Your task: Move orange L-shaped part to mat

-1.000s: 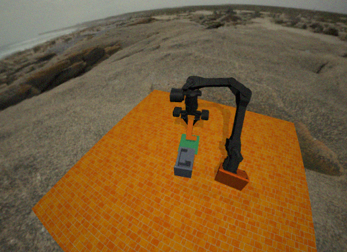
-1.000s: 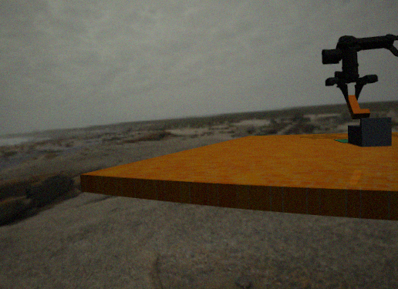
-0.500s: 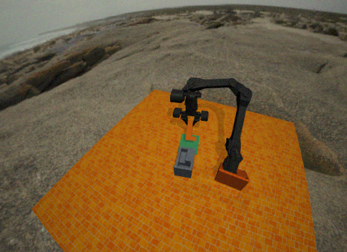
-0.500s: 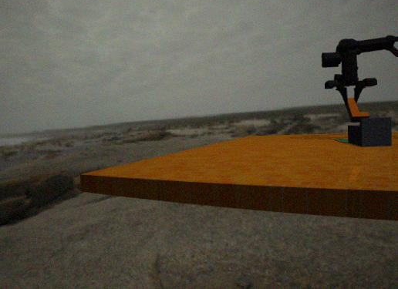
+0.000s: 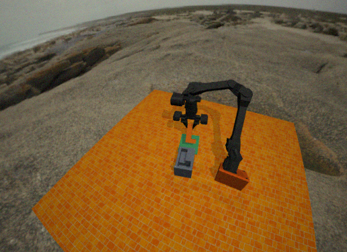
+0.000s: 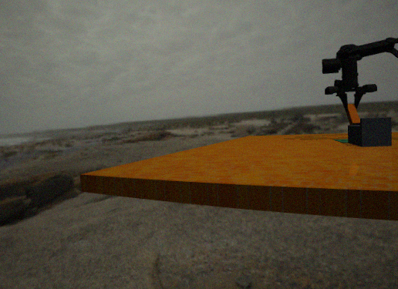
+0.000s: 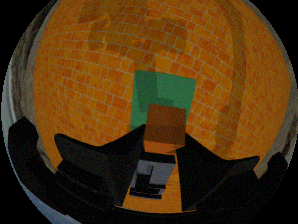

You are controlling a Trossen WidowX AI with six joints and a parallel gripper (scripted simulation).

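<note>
The green mat is 130 mm below my gripper tip, 20 mm to the left of it and 10 mm behind it. From my gripper tip the other things lie so: orange L-shaped part: 30 mm to the left, 30 mm below, 20 mm behind.
</note>
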